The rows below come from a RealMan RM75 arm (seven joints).
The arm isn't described. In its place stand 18 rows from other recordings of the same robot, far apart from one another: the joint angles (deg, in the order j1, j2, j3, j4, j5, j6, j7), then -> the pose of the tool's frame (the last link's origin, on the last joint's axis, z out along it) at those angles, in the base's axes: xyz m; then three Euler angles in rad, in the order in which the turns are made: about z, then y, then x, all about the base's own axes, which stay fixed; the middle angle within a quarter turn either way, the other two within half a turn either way.
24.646, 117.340, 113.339, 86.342, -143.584, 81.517, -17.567 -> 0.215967 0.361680 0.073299 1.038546 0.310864 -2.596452
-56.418, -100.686, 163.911, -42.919, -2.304, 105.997, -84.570 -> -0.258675 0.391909 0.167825 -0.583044 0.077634 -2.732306
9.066, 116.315, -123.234, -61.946, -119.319, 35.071, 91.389 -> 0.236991 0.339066 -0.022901 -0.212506 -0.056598 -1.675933
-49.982, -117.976, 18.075, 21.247, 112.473, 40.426, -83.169 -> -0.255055 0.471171 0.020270 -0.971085 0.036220 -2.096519
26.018, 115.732, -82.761, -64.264, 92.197, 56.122, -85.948 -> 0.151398 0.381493 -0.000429 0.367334 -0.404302 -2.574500
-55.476, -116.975, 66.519, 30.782, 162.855, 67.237, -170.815 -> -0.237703 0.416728 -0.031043 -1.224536 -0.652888 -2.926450
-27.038, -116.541, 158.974, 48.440, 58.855, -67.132, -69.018 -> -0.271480 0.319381 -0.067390 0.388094 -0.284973 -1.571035
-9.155, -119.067, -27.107, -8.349, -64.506, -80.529, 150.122 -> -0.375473 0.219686 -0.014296 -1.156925 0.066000 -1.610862
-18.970, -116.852, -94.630, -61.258, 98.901, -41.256, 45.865 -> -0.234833 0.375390 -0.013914 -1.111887 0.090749 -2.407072
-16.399, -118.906, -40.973, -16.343, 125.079, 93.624, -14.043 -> -0.295383 0.272303 0.012566 -1.057102 0.408572 -1.324079
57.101, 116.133, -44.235, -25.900, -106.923, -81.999, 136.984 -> 0.103586 0.421181 -0.016213 1.222502 -0.550770 -2.921834
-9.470, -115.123, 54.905, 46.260, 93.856, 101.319, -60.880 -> -0.298606 0.235394 0.036121 -0.279340 0.554238 -2.746834
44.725, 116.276, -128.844, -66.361, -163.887, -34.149, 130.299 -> 0.095354 0.371070 -0.130501 -0.810502 0.153441 -2.479062
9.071, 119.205, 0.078, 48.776, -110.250, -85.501, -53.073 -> 0.196989 0.168114 -0.111043 0.367059 -0.482552 -1.738046
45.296, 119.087, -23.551, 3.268, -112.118, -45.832, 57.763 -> 0.269379 0.364774 -0.112182 0.767235 -0.114980 -2.525128
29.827, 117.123, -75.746, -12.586, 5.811, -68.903, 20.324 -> 0.307238 0.381766 0.073389 0.963319 -0.217503 -1.333812
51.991, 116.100, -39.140, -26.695, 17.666, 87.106, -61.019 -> 0.255946 0.357018 -0.026633 0.879431 0.265088 3.005138
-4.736, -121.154, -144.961, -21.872, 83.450, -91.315, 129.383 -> -0.359268 0.200407 0.006351 -0.960579 0.388804 -2.002080
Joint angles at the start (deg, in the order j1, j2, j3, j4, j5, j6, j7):
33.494 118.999 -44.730 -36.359 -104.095 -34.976 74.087
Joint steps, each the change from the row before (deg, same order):
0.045 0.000 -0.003 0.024 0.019 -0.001 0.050
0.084 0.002 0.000 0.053 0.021 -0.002 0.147
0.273 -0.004 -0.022 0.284 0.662 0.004 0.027
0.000 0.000 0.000 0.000 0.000 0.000 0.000
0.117 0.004 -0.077 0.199 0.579 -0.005 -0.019
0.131 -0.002 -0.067 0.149 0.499 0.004 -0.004
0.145 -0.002 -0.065 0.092 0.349 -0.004 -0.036
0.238 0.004 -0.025 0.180 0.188 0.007 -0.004
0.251 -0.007 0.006 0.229 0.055 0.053 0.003
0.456 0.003 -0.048 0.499 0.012 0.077 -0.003
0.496 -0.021 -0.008 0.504 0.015 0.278 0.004
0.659 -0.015 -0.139 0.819 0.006 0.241 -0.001
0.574 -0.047 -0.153 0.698 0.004 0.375 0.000
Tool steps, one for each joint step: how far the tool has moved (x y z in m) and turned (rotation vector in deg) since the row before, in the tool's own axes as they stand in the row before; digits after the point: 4 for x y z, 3 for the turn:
-0.0003 0.0002 0.0002 -0.030 -0.028 0.056
-0.0005 0.0003 0.0004 -0.059 -0.040 0.155
-0.0018 0.0011 0.0012 -0.147 -0.372 0.580
0.0000 0.0000 0.0000 0.000 0.000 0.000
-0.0008 0.0009 0.0006 -0.105 -0.256 0.457
-0.0010 0.0007 0.0007 -0.082 -0.256 0.376
-0.0012 0.0006 0.0007 -0.094 -0.226 0.184
-0.0013 0.0011 0.0011 -0.166 -0.148 0.124
-0.0009 0.0010 0.0011 -0.140 -0.043 0.058
-0.0011 0.0024 0.0021 -0.371 0.039 0.037
-0.0013 0.0017 0.0021 -0.154 0.058 0.041
-0.0011 0.0034 0.0030 -0.481 0.189 0.026
-0.0010 0.0023 0.0025 -0.246 0.209 -0.039

